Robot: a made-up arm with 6 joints. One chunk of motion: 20 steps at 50 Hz.
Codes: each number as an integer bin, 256 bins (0 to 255) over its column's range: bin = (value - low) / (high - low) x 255, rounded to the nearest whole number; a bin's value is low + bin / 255 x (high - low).
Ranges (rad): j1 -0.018..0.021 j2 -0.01..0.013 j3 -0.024..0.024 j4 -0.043..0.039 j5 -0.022..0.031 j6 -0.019..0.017
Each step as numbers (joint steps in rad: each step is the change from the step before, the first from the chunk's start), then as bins.
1 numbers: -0.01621 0.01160 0.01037 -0.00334 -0.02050 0.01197
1 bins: 12 239 183 123 7 219
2 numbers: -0.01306 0.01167 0.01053 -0.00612 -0.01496 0.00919
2 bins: 32 240 183 115 34 200
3 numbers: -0.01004 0.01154 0.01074 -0.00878 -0.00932 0.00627
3 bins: 52 239 185 106 61 179
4 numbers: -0.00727 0.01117 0.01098 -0.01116 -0.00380 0.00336
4 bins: 70 235 186 99 88 158
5 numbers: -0.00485 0.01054 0.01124 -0.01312 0.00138 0.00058
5 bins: 86 228 187 93 112 139
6 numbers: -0.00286 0.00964 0.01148 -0.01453 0.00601 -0.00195
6 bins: 99 218 188 89 135 121
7 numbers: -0.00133 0.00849 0.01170 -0.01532 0.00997 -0.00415
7 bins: 109 205 190 86 154 105
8 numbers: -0.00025 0.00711 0.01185 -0.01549 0.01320 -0.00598
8 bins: 116 190 190 86 169 92
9 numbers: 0.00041 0.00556 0.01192 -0.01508 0.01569 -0.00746
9 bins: 120 173 191 87 181 82
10 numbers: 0.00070 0.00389 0.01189 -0.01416 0.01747 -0.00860
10 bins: 122 154 191 90 190 74
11 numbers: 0.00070 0.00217 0.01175 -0.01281 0.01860 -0.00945
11 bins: 122 135 190 94 195 68
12 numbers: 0.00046 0.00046 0.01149 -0.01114 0.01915 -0.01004
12 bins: 121 116 189 99 198 63
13 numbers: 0.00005 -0.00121 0.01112 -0.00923 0.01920 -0.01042
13 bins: 118 97 187 105 198 61
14 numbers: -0.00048 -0.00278 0.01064 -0.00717 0.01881 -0.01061
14 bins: 115 80 184 111 196 59
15 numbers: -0.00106 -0.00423 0.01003 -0.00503 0.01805 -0.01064
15 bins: 111 64 181 118 193 59
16 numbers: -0.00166 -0.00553 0.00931 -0.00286 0.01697 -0.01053
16 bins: 107 50 177 125 187 60
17 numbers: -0.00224 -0.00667 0.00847 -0.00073 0.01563 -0.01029
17 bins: 103 37 172 131 181 62
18 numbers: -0.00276 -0.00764 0.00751 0.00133 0.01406 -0.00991
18 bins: 100 26 167 138 173 64
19 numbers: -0.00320 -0.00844 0.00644 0.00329 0.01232 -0.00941
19 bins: 97 17 162 144 165 68
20 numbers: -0.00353 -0.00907 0.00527 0.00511 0.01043 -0.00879
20 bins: 95 10 155 150 156 72
